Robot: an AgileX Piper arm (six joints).
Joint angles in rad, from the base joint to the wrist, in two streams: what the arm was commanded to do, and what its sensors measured. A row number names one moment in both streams.
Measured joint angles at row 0:
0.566, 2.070, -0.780, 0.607, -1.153, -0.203
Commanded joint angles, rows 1 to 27:
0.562, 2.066, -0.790, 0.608, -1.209, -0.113
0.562, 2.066, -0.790, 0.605, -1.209, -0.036
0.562, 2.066, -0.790, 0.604, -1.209, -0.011
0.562, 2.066, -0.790, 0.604, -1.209, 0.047
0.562, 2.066, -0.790, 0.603, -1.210, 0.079
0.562, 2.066, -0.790, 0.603, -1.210, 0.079
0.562, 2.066, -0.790, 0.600, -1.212, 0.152
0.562, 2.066, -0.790, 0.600, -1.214, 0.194
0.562, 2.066, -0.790, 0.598, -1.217, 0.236
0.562, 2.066, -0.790, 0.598, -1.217, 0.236
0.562, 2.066, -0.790, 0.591, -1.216, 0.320
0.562, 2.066, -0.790, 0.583, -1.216, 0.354
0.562, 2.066, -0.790, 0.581, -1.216, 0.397
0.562, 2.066, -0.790, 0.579, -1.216, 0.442
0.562, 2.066, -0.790, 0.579, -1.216, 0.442
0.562, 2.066, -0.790, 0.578, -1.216, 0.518
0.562, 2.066, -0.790, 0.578, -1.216, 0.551
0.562, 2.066, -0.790, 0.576, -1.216, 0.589
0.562, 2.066, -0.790, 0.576, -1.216, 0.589
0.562, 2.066, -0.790, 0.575, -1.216, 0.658
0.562, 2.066, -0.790, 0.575, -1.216, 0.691
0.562, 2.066, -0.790, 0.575, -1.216, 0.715
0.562, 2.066, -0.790, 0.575, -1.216, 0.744
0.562, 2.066, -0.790, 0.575, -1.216, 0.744
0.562, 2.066, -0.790, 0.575, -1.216, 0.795
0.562, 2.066, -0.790, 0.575, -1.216, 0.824
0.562, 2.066, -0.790, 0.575, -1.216, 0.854
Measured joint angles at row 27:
0.565, 2.071, -0.776, 0.586, -1.164, 0.755
